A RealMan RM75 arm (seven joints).
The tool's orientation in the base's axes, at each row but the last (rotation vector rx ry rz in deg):
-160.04 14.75 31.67
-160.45 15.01 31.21
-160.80 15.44 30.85
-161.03 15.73 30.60
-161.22 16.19 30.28
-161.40 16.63 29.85
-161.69 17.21 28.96
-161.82 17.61 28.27
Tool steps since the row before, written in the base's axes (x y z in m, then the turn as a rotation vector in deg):
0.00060 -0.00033 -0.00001 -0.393 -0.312 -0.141
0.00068 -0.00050 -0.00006 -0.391 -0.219 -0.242
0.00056 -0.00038 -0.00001 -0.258 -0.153 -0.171
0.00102 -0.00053 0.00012 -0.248 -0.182 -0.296
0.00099 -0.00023 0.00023 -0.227 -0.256 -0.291
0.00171 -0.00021 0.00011 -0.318 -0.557 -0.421
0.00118 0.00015 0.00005 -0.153 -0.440 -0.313
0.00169 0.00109 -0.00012 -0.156 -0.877 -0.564
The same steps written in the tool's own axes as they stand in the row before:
0.00059 0.00018 -0.00030 -0.265 0.417 0.165
0.00071 0.00033 -0.00033 -0.236 0.352 0.282
0.00056 0.00023 -0.00029 -0.150 0.243 0.194
0.00096 0.00024 -0.00060 -0.089 0.296 0.294
0.00085 -0.00007 -0.00060 -0.061 0.360 0.261
0.00156 -0.00024 -0.00071 -0.052 0.695 0.321
0.00104 -0.00044 -0.00037 0.042 0.521 0.205
0.00142 -0.00142 -0.00009 0.200 0.988 0.309

